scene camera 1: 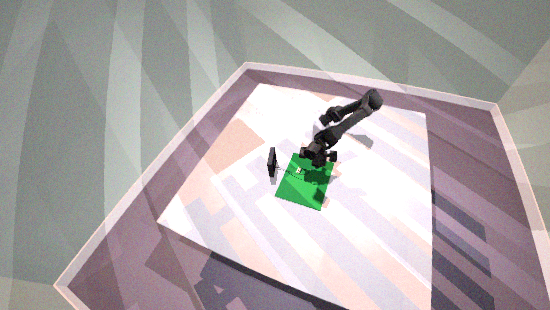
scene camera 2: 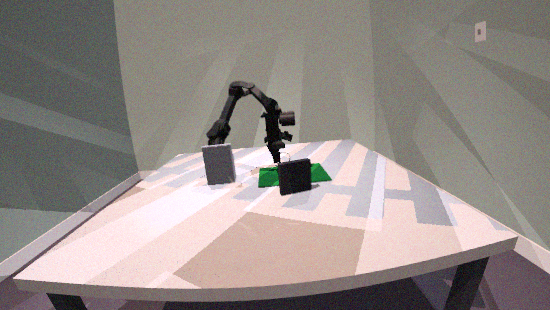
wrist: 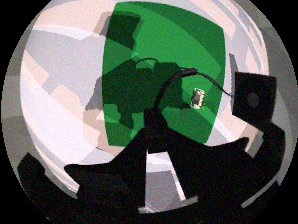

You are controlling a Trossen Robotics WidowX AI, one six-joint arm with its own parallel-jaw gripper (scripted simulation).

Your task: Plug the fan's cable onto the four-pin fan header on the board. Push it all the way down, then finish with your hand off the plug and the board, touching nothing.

Labels:
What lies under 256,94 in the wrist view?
A black fan.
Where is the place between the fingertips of my gripper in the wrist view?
153,130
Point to a green board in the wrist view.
141,52

